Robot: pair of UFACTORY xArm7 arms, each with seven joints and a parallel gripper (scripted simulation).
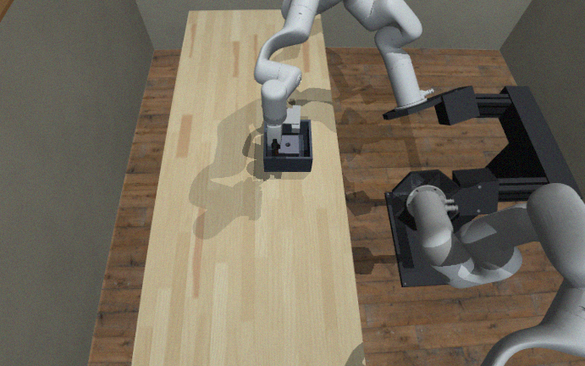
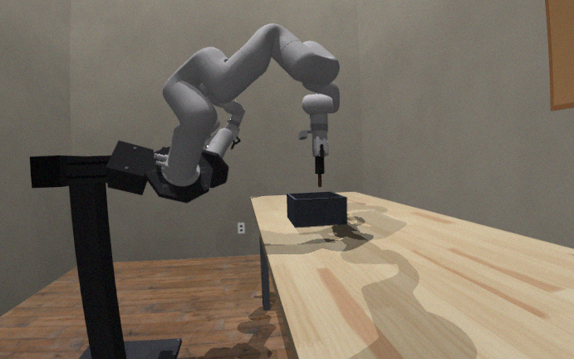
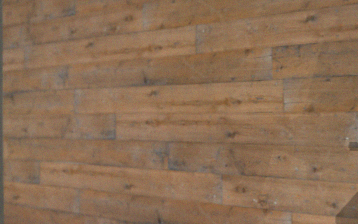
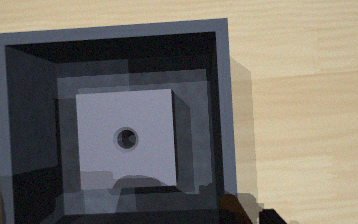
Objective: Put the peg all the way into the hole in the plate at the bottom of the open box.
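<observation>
Now: right hand 150 mm above the grey plate, 90 mm to the left of it and 40 mm past it. Also, from my right hand: dark box 170 mm below, 90 mm to the right, 40 mm behind; brown peg 30 mm below.
</observation>
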